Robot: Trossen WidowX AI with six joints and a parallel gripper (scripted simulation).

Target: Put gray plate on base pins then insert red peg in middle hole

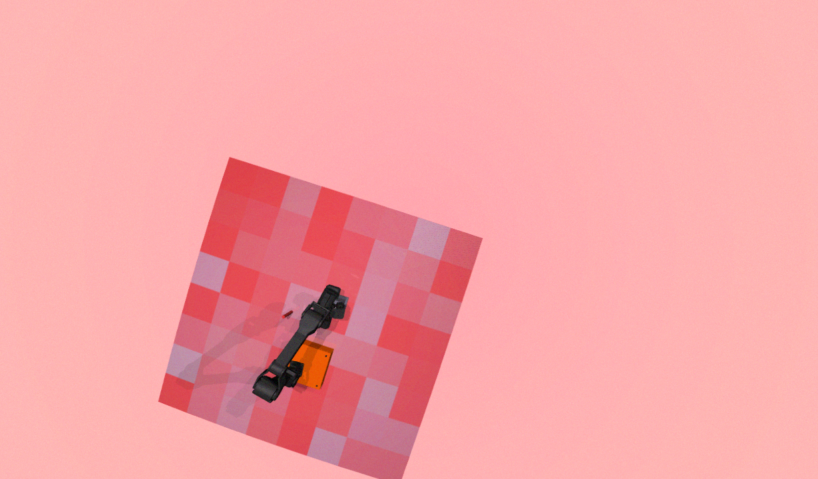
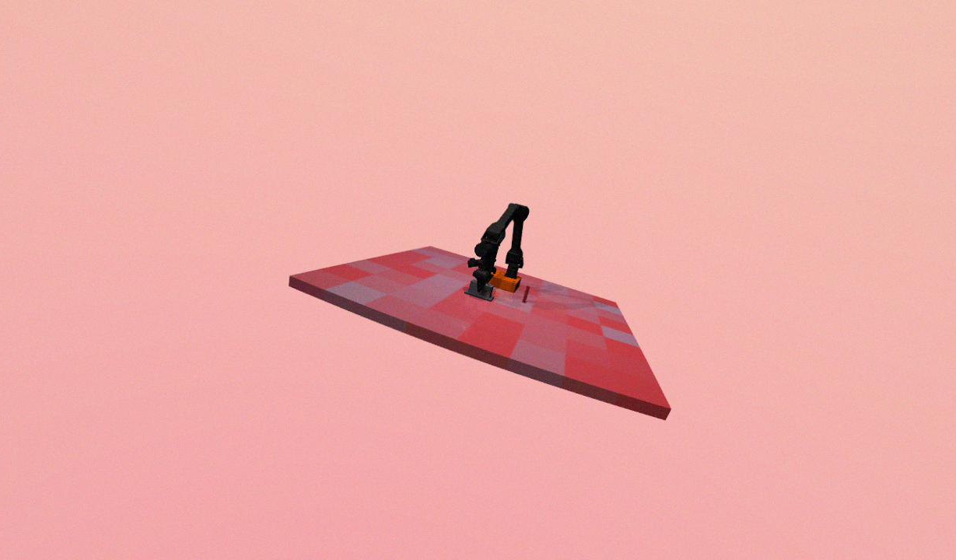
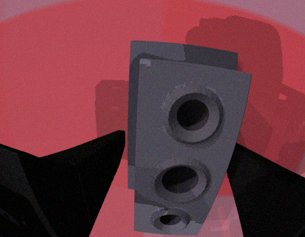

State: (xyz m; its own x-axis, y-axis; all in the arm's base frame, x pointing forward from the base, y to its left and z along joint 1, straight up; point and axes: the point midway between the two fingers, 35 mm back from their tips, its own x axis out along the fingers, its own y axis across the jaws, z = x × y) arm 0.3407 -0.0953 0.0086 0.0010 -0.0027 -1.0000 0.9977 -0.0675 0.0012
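The base lies 20 mm below my gripper tip. Also, from my gripper tip: gray plate (20 mm above); then red peg (190 mm to the left, 110 mm behind, 20 mm above).
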